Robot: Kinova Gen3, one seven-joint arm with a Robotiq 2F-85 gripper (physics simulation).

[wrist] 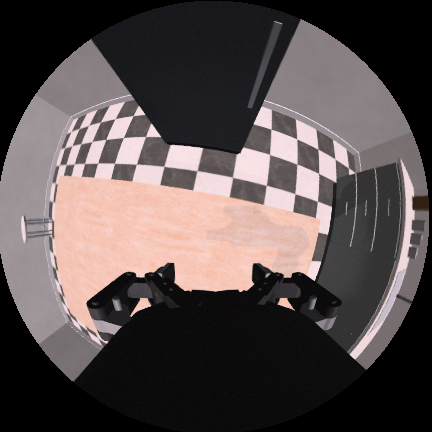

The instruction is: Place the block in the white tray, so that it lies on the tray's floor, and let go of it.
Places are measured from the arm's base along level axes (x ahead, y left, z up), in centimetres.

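Where they show: gripper, between the fingertips: [213,272].
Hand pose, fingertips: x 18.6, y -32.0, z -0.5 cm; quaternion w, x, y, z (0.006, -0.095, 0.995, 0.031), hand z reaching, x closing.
After its pixels a point has its place.
My gripper [213,272] {z -0.5, x 18.6, y -32.1 cm} shows at the bottom of the wrist view. Its two black fingers stand wide apart, with bare table surface showing between and beyond them, so it is open and empty. It hangs above the light wooden table [150,225] {z -23.4, x 36.8, y -31.2 cm}. The block and the white tray do not show in this view; the black gripper body hides the lower part of it.
A dark cabinet-like unit [350,260] stands along the right side of the table. A chequered floor [215,160] lies past the table's far edge. A small round stool-like thing [24,229] shows at the far left. A black arm part [200,75] fills the top middle.
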